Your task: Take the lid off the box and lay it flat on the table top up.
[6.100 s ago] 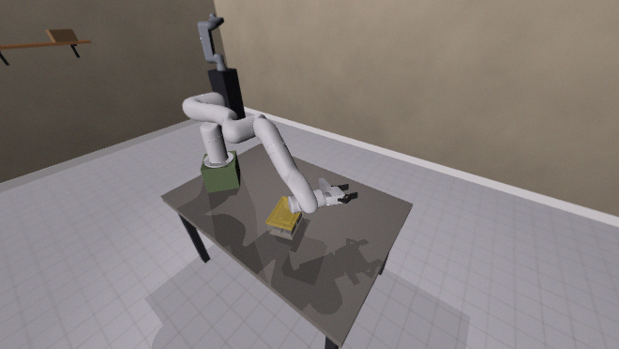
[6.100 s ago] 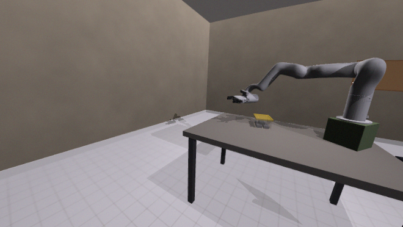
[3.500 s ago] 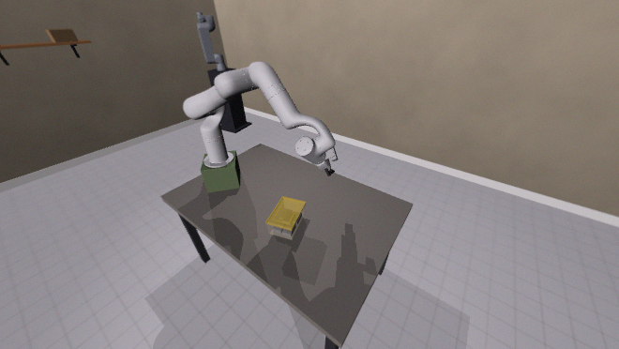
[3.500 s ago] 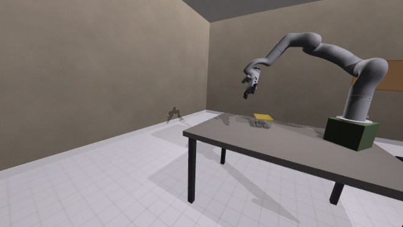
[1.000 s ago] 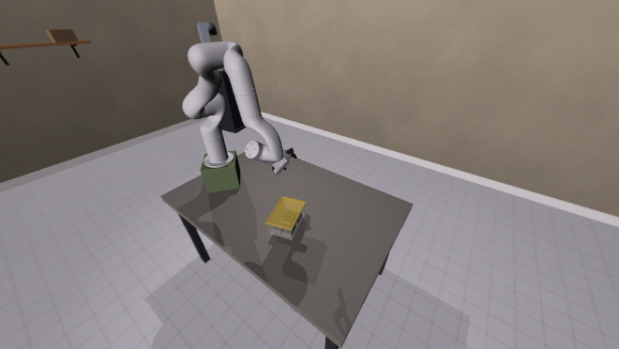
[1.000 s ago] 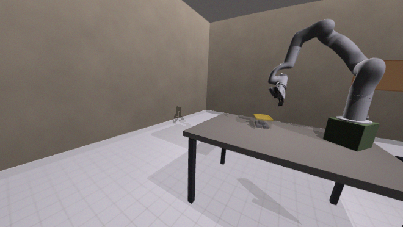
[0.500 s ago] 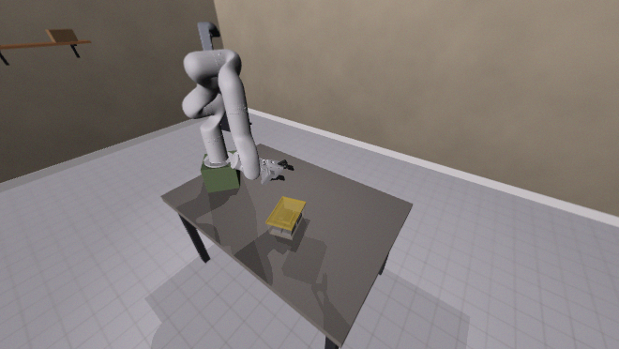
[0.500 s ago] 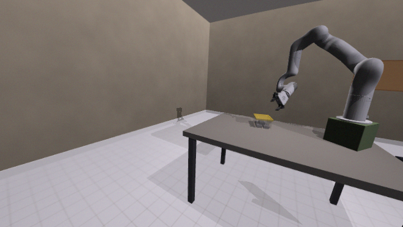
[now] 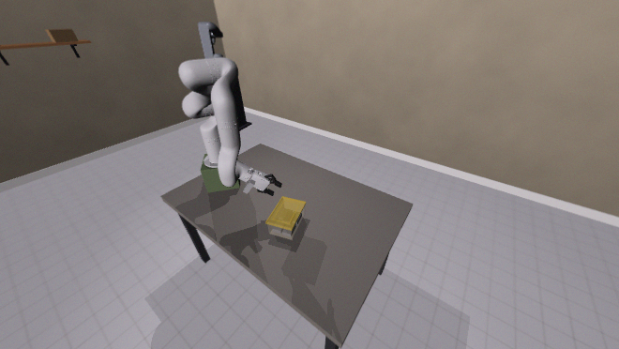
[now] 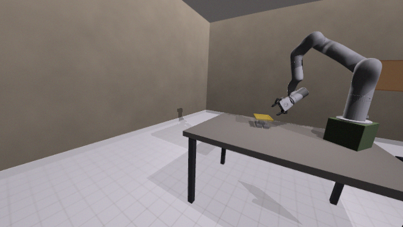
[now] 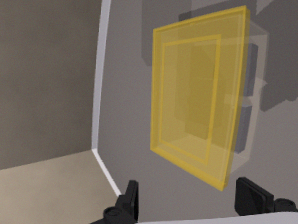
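Now: hand 100 mm short of the yellow lid, 50 mm to the left of it and 90 mm above it. From my hand the other things lie so: grey box: 100 mm ahead, 50 mm to the right, 130 mm below.
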